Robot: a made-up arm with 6 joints. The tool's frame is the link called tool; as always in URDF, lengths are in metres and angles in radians.
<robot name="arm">
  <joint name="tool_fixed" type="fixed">
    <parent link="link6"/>
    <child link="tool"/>
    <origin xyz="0 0 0"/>
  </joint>
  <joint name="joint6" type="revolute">
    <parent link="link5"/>
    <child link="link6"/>
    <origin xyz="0 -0.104 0"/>
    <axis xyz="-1 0 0"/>
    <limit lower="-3.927" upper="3.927" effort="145" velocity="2.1"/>
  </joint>
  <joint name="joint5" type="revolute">
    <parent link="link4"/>
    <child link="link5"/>
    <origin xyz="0.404 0 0"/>
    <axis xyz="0 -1 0"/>
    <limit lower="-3.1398" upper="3.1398" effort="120" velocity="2.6"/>
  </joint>
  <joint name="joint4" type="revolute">
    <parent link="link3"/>
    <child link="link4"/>
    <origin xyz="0 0 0"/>
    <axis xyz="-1 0 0"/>
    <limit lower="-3.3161" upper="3.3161" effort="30" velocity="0.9"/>
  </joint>
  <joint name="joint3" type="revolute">
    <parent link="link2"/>
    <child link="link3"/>
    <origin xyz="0 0 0.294"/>
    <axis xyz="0 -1 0"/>
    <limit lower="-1.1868" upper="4.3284" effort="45" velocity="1.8"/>
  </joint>
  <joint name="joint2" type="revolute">
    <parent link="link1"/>
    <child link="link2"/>
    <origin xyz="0 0 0"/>
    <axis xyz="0 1 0"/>
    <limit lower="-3.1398" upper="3.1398" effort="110" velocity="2.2"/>
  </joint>
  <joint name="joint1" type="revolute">
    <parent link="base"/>
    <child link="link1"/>
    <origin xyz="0 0 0.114"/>
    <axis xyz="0 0 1"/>
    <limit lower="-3.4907" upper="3.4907" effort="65" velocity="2.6"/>
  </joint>
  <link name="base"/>
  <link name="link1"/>
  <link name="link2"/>
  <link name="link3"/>
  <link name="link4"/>
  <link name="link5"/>
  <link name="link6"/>
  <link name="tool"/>
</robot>
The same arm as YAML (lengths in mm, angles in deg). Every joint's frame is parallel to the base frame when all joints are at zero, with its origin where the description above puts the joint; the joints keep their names.
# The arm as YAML. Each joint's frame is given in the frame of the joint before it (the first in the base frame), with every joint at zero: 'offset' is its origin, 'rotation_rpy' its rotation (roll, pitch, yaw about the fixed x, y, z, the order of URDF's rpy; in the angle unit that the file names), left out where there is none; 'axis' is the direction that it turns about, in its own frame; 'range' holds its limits. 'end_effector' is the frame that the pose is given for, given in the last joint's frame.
length_unit: mm
angle_unit: deg
chain:
  - id: joint1
    offset: [0.0, 0.0, 114.0]
    axis: "+z"
    range: [-200.0, 200.0]
  - id: joint2
    offset: [0.0, 0.0, 0.0]
    axis: "+y"
    range: [-179.9, 179.9]
  - id: joint3
    offset: [0.0, 0.0, 294.0]
    axis: "-y"
    range: [-68.0, 248.0]
  - id: joint4
    offset: [0.0, 0.0, 0.0]
    axis: "-x"
    range: [-190.0, 190.0]
  - id: joint5
    offset: [404.0, 0.0, 0.0]
    axis: "-y"
    range: [-179.9, 179.9]
  - id: joint6
    offset: [0.0, -104.0, 0.0]
    axis: "-x"
    range: [-225.0, 225.0]
end_effector:
  offset: [0.0, 0.0, 0.0]

